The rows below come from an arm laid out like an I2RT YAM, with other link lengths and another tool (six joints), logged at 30 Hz.
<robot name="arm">
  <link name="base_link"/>
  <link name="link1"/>
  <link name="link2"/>
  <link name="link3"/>
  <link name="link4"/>
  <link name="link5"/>
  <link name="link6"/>
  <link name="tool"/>
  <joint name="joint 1" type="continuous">
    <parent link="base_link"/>
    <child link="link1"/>
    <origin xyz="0 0 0.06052"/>
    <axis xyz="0 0 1"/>
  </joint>
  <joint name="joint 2" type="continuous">
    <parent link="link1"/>
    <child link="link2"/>
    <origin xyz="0.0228 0.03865 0.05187" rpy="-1.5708 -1.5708 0"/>
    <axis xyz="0 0 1"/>
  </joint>
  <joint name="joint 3" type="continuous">
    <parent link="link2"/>
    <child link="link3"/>
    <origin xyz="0 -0.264 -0.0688" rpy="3.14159 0 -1.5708"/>
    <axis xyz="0 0 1"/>
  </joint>
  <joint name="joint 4" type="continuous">
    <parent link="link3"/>
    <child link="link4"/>
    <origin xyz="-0.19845 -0.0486 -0.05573" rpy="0 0 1.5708"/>
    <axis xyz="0 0 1"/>
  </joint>
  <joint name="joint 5" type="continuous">
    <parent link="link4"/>
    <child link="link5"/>
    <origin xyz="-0.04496 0.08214 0.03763" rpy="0 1.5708 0"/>
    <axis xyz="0 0 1"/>
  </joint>
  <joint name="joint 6" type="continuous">
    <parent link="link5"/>
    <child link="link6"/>
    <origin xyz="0 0.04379 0.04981" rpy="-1.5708 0 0"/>
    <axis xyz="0 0 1"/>
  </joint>
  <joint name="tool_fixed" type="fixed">
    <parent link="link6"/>
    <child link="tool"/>
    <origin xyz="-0.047 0.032 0.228" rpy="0 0.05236 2.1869"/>
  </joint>
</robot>
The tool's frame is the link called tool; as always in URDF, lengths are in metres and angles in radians. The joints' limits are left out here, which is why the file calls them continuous.
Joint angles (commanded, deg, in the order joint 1, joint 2, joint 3, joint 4, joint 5, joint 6), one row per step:
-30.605, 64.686, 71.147, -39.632, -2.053, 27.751
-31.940, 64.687, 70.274, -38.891, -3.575, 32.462
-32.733, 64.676, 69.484, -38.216, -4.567, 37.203
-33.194, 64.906, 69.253, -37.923, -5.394, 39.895
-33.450, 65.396, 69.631, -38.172, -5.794, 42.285
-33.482, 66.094, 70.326, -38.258, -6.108, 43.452
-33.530, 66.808, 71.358, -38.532, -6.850, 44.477
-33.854, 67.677, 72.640, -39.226, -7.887, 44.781
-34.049, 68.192, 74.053, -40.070, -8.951, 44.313
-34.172, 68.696, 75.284, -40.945, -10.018, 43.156
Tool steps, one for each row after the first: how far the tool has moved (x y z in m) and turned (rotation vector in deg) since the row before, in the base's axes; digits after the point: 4 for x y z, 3 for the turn. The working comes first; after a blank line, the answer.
Tool pose at each row, in the base's axes (x y z in m, rotation vector in deg; the steps are taken from these numbers as rounded here):
0.3146, -0.2544, 0.2283, -99.113, 106.322, -77.880
0.3115, -0.2552, 0.2202, -93.040, 109.526, -75.219
0.3092, -0.2546, 0.2127, -87.233, 112.360, -72.644
0.3092, -0.2535, 0.2083, -84.024, 113.725, -70.838
0.3091, -0.2529, 0.2049, -81.336, 115.170, -69.174
0.3116, -0.2528, 0.2048, -80.083, 115.609, -68.319
0.3155, -0.2513, 0.2064, -79.016, 115.531, -67.345
0.3189, -0.2502, 0.2075, -78.744, 115.340, -66.269
0.3224, -0.2481, 0.2119, -79.307, 114.360, -65.835
0.3259, -0.2455, 0.2152, -80.768, 113.090, -65.498

-0.0031, -0.0008, -0.0081, 4.266, -2.165, -2.641
-0.0023, 0.0006, -0.0075, 4.033, -2.032, -2.565
0.0000, 0.0011, -0.0044, 2.478, -1.129, -1.251
-0.0001, 0.0006, -0.0034, 2.164, -0.713, -1.245
0.0025, 0.0001, -0.0001, 1.065, -0.452, -0.421
0.0039, 0.0015, 0.0016, 1.090, -0.635, -0.002
0.0034, 0.0011, 0.0011, 0.869, -0.194, 0.365
0.0035, 0.0021, 0.0044, 0.110, -0.222, 0.945
0.0035, 0.0026, 0.0033, -0.307, 0.157, 1.401

